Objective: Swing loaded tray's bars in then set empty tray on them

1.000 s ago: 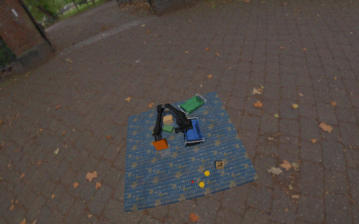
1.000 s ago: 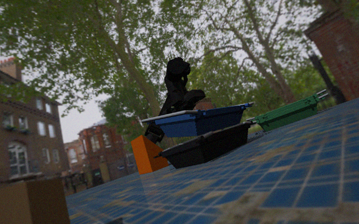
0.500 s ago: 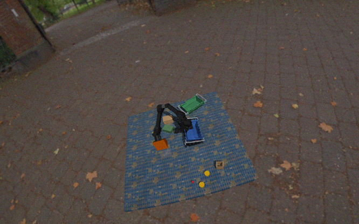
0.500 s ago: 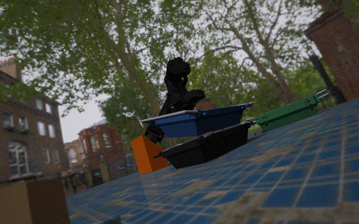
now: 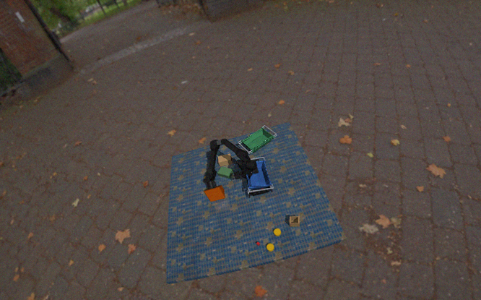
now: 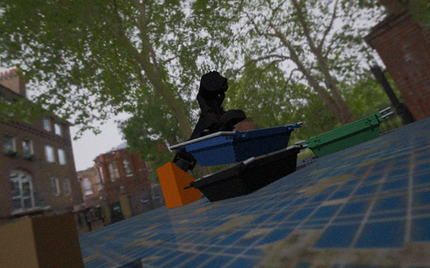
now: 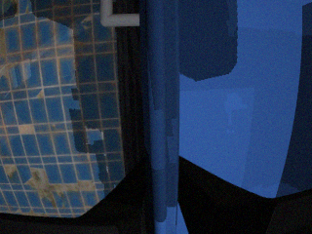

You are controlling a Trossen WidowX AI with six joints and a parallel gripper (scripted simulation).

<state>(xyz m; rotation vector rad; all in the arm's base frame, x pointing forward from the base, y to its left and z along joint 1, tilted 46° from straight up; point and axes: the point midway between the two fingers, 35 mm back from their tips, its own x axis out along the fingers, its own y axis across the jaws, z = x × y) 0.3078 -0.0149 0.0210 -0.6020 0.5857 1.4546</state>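
Now: gripper tip 70 mm short of the blue tray and 20 mm below it. The rest, counted from my gripper tip: tan block: 180 mm behind, 340 mm to the left, 70 mm below; then small brown box: 250 mm ahead, 430 mm to the right, 90 mm below; then green block: 200 mm behind, 200 mm to the left, 80 mm below.
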